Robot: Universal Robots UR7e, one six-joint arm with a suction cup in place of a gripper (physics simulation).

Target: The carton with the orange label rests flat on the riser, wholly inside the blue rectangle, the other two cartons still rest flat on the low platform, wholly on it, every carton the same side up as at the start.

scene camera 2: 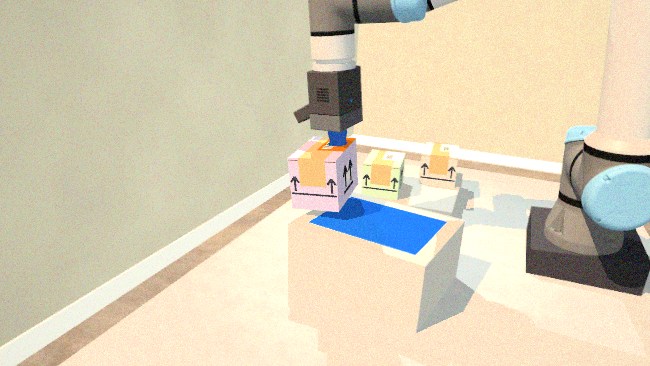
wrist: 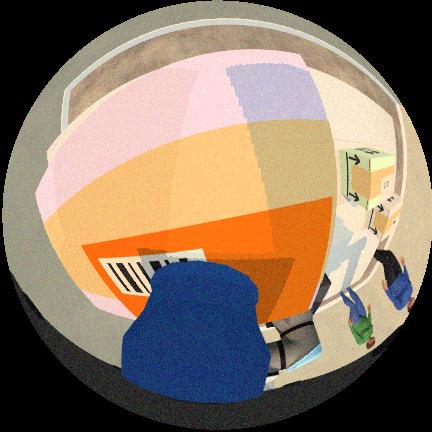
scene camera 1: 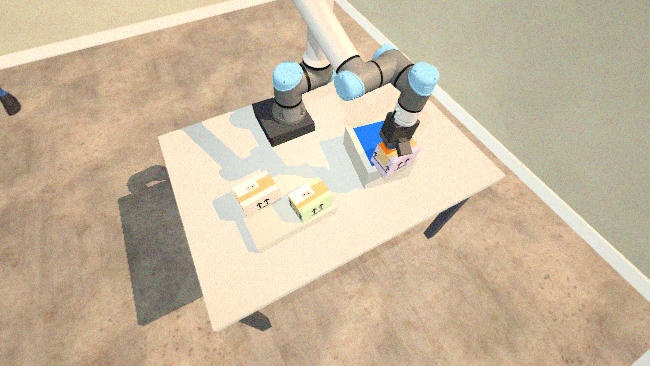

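Where they show: end effector, tool point: (scene camera 2: 338,150) (wrist: 207,273); arm's base, origin of the base link: (scene camera 2: 582,236) (scene camera 1: 288,112).
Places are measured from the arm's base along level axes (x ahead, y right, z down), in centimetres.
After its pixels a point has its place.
The pink carton with the orange label (scene camera 1: 395,162) {z -16.7, x 50.4, y -24.6 cm} (scene camera 2: 315,175) {z -13.7, x 42.8, y -34.6 cm} (wrist: 200,185) hangs upright from my suction gripper (scene camera 1: 395,140) {z -16.1, x 43.5, y -25.8 cm} (scene camera 2: 337,139) (wrist: 197,325). A gap shows under it in scene camera 2, above one end of the riser (scene camera 1: 356,157) {z -1.4, x 34.4, y -18.9 cm} (scene camera 2: 360,265) {z -2.2, x 31.0, y -38.9 cm}. Its shadow falls on the blue rectangle (scene camera 1: 367,137) {z -5.5, x 29.2, y -25.3 cm} (scene camera 2: 400,225) {z -5.5, x 29.1, y -28.0 cm}. It hides part of the rectangle in scene camera 1. The green carton (scene camera 1: 311,201) {z -6.8, x 50.2, y 5.0 cm} (scene camera 2: 382,175) {z -4.2, x 45.1, y -1.6 cm} (wrist: 367,175) {z -5.9, x 46.9, y -2.1 cm} and the beige carton (scene camera 1: 256,194) {z -6.6, x 41.3, y 22.3 cm} (scene camera 2: 439,166) {z -3.8, x 36.6, y 15.6 cm} (wrist: 386,217) {z -6.0, x 39.1, y 15.1 cm} stand flat and apart on the low platform (scene camera 1: 280,232) {z 1.7, x 54.2, y 18.1 cm}, arrows up.
The riser stands on the table (scene camera 1: 350,240) {z 6.5, x 63.5, y -5.4 cm}, to the right of the low platform in scene camera 1. The robot's dark base (scene camera 1: 290,131) {z 1.0, x 10.3, y 2.2 cm} (scene camera 2: 560,265) {z 3.4, x 2.8, y -8.6 cm} stands at the back of the table. Two people (wrist: 360,322) (wrist: 398,290) show in the wrist view, beyond the table.
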